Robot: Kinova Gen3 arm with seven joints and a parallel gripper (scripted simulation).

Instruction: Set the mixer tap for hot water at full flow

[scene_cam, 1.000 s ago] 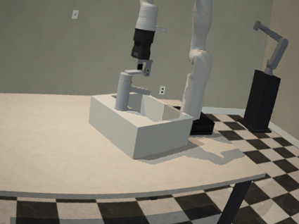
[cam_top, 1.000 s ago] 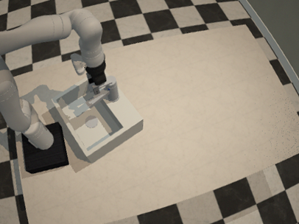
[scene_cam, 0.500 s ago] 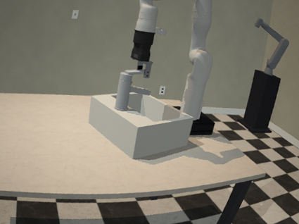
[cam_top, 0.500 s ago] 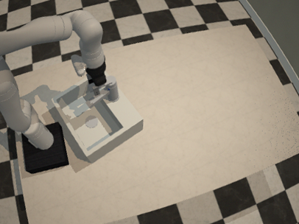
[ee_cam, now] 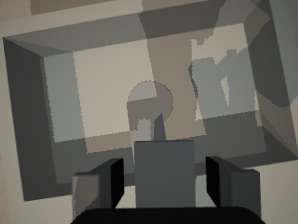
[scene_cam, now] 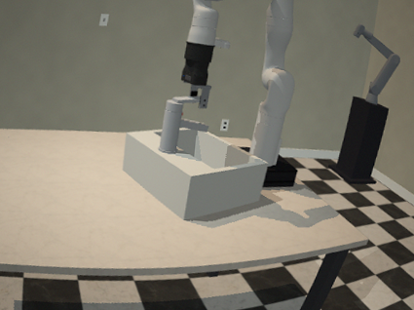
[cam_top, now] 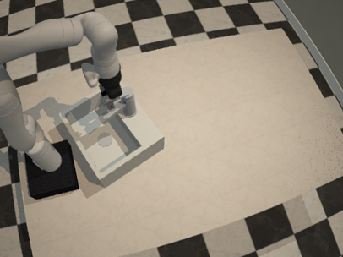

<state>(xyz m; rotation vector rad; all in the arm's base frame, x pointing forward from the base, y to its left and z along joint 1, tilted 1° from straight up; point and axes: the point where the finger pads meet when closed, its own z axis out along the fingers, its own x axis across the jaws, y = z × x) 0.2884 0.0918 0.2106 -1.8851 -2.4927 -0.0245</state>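
Now: hand 2 cm short of the lever and 1 cm to the right of it. From my hand the other things lie so: white sink basin (24 cm below, 4 cm behind, 3 cm to the right).
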